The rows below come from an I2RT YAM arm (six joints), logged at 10 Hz.
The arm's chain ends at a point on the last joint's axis. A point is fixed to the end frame.
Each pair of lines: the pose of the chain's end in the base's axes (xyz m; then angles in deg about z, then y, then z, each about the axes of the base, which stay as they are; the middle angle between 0 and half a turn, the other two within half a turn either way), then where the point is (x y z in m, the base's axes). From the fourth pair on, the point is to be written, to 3 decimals.
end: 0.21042, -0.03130, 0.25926, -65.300, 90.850, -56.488
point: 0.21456 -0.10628 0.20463
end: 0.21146, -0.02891, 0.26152, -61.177, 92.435, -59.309
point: 0.21446 -0.10056 0.20253
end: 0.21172, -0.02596, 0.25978, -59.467, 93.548, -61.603
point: 0.21276 -0.09580 0.19858
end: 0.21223, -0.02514, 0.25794, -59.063, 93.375, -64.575
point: 0.210 -0.095 0.197
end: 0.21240, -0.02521, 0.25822, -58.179, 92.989, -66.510
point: 0.209 -0.095 0.197
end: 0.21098, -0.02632, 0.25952, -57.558, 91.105, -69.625
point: 0.205 -0.097 0.200
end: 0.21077, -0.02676, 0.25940, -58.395, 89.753, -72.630
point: 0.201 -0.099 0.202
